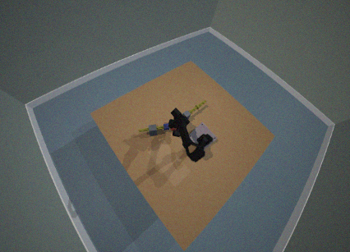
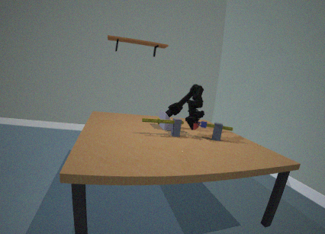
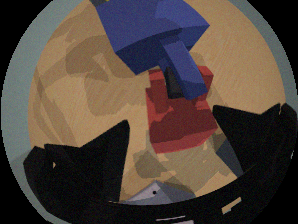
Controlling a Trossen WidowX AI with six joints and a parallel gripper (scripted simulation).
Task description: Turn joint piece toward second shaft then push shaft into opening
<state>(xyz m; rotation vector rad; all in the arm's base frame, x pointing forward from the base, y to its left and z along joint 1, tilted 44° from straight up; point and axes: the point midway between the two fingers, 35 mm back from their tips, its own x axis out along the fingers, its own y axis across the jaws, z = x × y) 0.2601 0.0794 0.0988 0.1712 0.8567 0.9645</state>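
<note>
Now: the red joint piece 2 cm above my gripper tip.
</note>
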